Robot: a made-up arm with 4 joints. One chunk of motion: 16 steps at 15 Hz.
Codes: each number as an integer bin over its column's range. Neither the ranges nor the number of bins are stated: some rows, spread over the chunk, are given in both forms.
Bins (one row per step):
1: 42 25 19 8
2: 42 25 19 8
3: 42 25 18 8
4: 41 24 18 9
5: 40 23 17 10
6: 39 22 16 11
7: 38 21 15 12
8: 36 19 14 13
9: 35 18 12 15
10: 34 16 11 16
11: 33 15 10 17
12: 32 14 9 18
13: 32 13 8 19
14: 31 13 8 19
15: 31 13 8 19
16: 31 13 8 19
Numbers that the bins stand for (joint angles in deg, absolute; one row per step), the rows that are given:
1: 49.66 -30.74 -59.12 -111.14
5: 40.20 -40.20 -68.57 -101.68
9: 16.55 -63.84 -92.22 -78.03
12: 2.36 -82.76 -106.41 -63.84
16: -2.36 -87.49 -111.14 -59.12
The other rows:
2: 49.66 -30.74 -59.12 -111.14
3: 49.66 -30.74 -63.84 -111.14
4: 44.93 -35.47 -63.84 -106.41
6: 35.47 -44.93 -73.30 -96.95
7: 30.74 -49.66 -78.03 -92.22
8: 21.28 -59.12 -82.76 -87.49
10: 11.82 -73.30 -96.95 -73.30
11: 7.09 -78.03 -101.68 -68.57
13: 2.36 -87.49 -111.14 -59.12
14: -2.36 -87.49 -111.14 -59.12
15: -2.36 -87.49 -111.14 -59.12

